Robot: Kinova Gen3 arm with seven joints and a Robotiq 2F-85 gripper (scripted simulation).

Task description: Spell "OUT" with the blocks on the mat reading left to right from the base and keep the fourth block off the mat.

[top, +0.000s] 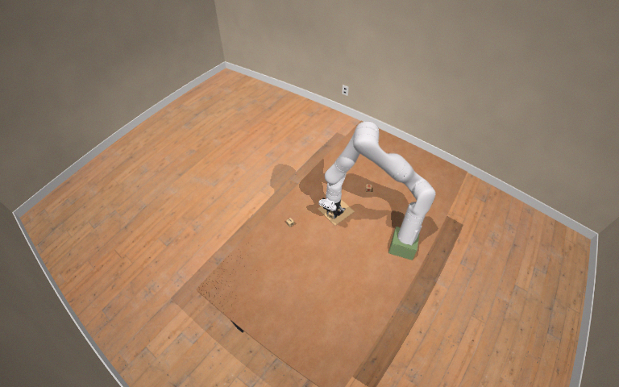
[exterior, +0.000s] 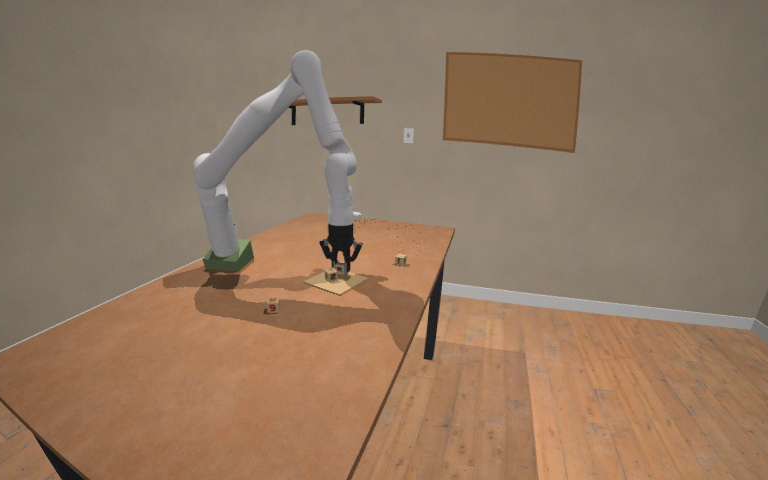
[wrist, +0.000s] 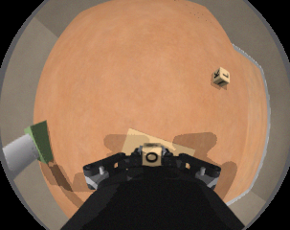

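The letter block lies right at my hand. Also, from my hand: tan mat (10 mm ahead, 50 mm to the right, 30 mm below).
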